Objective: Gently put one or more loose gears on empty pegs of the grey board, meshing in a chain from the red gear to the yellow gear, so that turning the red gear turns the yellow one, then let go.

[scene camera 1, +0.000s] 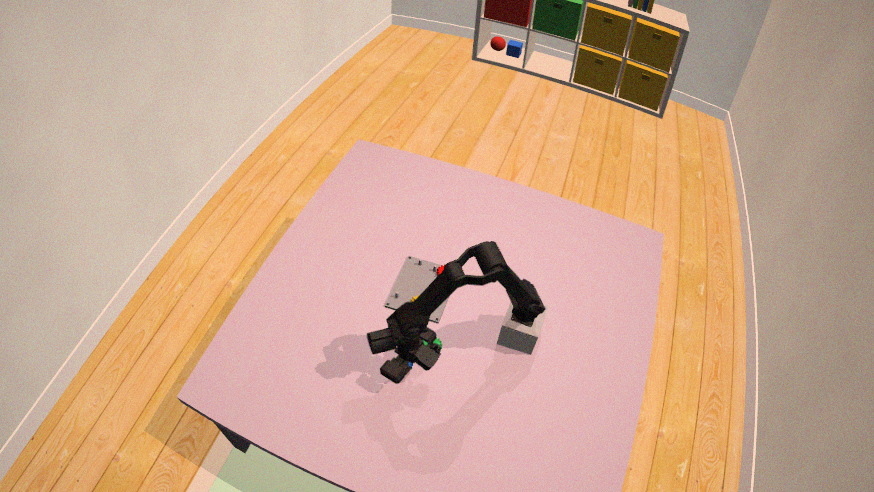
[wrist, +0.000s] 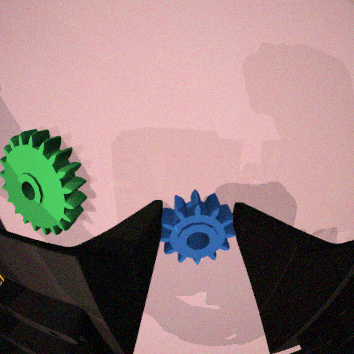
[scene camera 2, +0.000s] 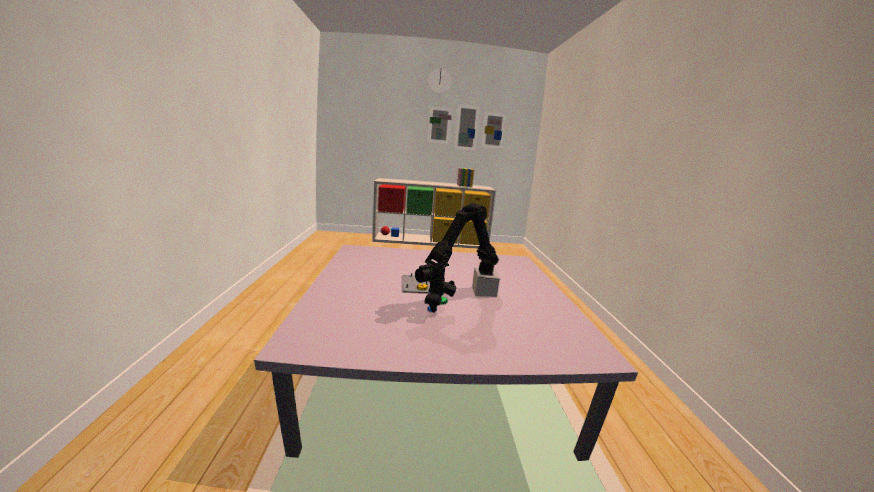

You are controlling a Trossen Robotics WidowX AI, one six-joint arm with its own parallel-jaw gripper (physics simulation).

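Frame: origin at the arm's base, x right, y back, z down, level; centimetres.
Where they show: gripper, fingertip midpoint: (scene camera 1: 408,367) (wrist: 198,208) (scene camera 2: 434,310); arm's base, link origin: (scene camera 1: 524,314) (scene camera 2: 485,272).
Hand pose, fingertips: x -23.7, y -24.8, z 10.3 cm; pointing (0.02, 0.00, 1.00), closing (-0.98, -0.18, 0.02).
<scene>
Things, the pixels of their top centre, and the offset from my fingertips. "spot": a spot on its surface instead. Level surfaces: height alone.
- blue gear, top centre: (wrist: 197,241) (scene camera 1: 405,362) (scene camera 2: 432,306) dx +0.2, dy -1.0, dz -1.4 cm
- larger green gear, top centre: (wrist: 27,190) (scene camera 2: 440,298) dx +9.3, dy +2.8, dz -1.4 cm
- grey board, top centre: (scene camera 1: 423,282) (scene camera 2: 419,278) dx +27.5, dy -7.7, dz -2.8 cm
- red gear, surface spot: (scene camera 1: 440,269) spot: dx +35.1, dy -5.2, dz -2.0 cm
- yellow gear, top centre: (scene camera 1: 419,301) (scene camera 2: 422,285) dx +21.1, dy -6.0, dz -2.3 cm
- pink table, surface height: dz +0.3 cm
My gripper (scene camera 1: 411,363) (wrist: 198,208) is shut on the blue gear (scene camera 1: 410,364) (wrist: 177,241) (scene camera 2: 430,308), with a fingertip against each side of its teeth. Its hub and hole face the wrist camera. The larger green gear (wrist: 47,172) (scene camera 1: 436,343) (scene camera 2: 444,300) lies on the table beside the gripper, to the left in the wrist view. The grey board (scene camera 1: 406,282) (scene camera 2: 404,279) lies behind the gripper, with bare pegs at its left and back. The red gear (scene camera 1: 440,269) and the yellow gear (scene camera 1: 415,298) (scene camera 2: 422,286) are on it. The arm hides part of the board and gears.
The arm's grey base block (scene camera 1: 517,339) (scene camera 2: 486,284) stands to the right on the pink table (scene camera 1: 550,244) (scene camera 2: 342,342). The arm arches over the board's right part. A shelf unit (scene camera 1: 669,91) (scene camera 2: 374,213) with bins stands against the far wall.
</scene>
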